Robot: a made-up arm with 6 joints.
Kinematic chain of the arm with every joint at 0, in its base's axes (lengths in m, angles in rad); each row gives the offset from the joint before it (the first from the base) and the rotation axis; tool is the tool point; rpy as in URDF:
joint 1: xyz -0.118 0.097 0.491 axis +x
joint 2: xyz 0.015 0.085 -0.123 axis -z
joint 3: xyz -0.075 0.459 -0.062 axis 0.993 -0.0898 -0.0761
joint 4: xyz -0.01 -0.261 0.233 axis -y
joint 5: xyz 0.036 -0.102 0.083 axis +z
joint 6: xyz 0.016 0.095 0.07 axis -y
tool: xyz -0.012 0.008 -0.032 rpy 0 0 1.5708
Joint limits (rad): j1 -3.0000..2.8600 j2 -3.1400..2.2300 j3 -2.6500..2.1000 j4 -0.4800..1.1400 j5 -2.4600..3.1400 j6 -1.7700..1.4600
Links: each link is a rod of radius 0.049 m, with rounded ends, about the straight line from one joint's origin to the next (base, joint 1, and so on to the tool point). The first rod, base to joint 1, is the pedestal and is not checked.
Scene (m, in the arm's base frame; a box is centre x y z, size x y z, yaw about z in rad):
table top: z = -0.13
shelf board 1: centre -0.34 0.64 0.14 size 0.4 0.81 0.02 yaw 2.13
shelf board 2: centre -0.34 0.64 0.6 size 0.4 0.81 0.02 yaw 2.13
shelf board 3: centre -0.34 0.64 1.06 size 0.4 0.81 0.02 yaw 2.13
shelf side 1: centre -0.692 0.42 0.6 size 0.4 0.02 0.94 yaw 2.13
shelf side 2: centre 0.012 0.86 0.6 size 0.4 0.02 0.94 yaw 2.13
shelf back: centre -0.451 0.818 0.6 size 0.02 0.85 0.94 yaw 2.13
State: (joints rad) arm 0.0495 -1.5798 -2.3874 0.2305 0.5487 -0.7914
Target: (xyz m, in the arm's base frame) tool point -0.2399 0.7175 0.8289
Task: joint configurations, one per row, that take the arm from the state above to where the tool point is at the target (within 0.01 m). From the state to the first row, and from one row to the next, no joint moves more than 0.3 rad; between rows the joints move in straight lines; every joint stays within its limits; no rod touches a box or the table.
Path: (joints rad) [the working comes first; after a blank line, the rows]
Joints at the target: -2.3849 -2.7956 -1.4719 0.3680 0.9558 -0.8948
Straight joint move there: touches shelf board 3, shelf side 1.

1: -0.2409 -1.7941 -2.1137 0.3164 0.6159 -0.7950
2: -0.5313 -2.0084 -1.8400 0.4023 0.6830 -0.7986
3: -0.8217 -2.2227 -1.5663 0.4882 0.7502 -0.8022
4: -1.1121 -2.4370 -1.2926 0.5742 0.8173 -0.8058
5: -1.4026 -2.6513 -1.0188 0.6601 0.8845 -0.8094
6: -1.6930 -2.8655 -0.7451 0.7460 0.9517 -0.8130
7: -1.9236 -2.8422 -0.9874 0.6200 0.9530 -0.8403
8: -2.1542 -2.8189 -1.2296 0.4940 0.9544 -0.8675
9: -2.3849 -2.7956 -1.4719 0.3680 0.9558 -0.8948

